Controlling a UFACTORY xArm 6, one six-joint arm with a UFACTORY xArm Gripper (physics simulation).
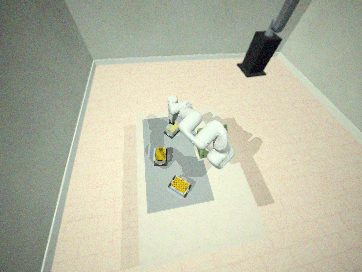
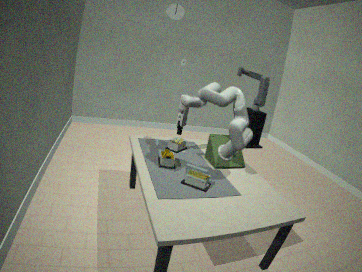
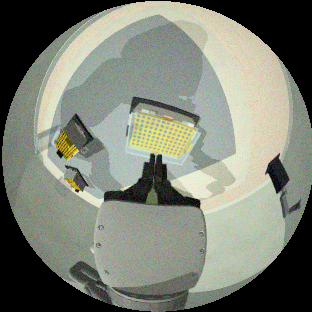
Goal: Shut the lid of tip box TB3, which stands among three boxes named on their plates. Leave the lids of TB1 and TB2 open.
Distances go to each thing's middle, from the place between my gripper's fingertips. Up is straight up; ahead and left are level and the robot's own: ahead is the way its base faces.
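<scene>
The clear lid (image 3: 147, 133) is 50 mm below my hand and 10 mm to the right of it.
</scene>
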